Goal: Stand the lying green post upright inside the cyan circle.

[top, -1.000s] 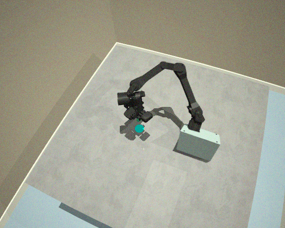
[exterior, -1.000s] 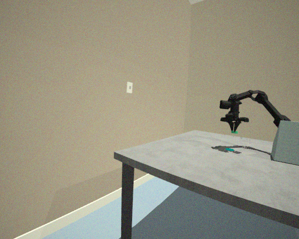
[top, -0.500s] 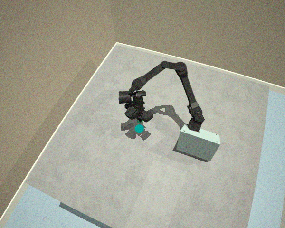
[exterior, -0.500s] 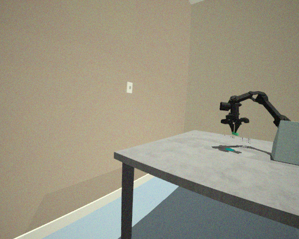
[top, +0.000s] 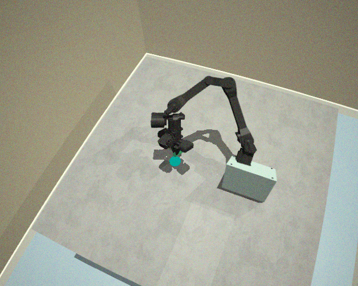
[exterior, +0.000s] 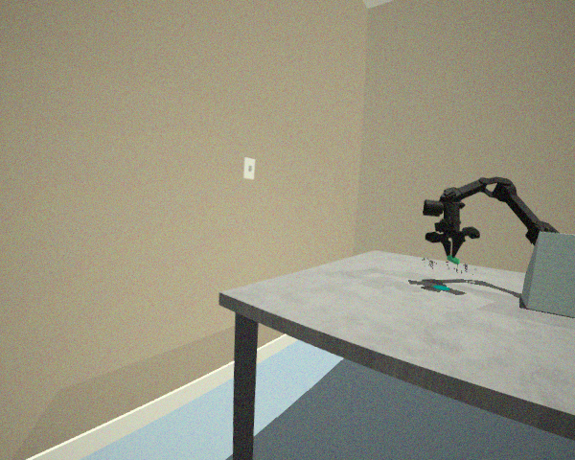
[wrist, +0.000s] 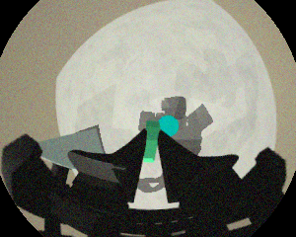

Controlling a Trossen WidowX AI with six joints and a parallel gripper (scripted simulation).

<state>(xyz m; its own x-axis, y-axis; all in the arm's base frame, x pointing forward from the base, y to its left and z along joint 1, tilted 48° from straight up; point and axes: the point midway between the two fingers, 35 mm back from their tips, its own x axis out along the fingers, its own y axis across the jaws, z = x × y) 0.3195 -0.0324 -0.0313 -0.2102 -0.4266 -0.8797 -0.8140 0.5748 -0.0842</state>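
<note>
My gripper tip is now 20 mm short of the cyan circle, 20 mm to the left of it and 120 mm above it. From my gripper tip the other things lie so: green post 10 mm behind, 20 mm to the right, 10 mm below.
</note>
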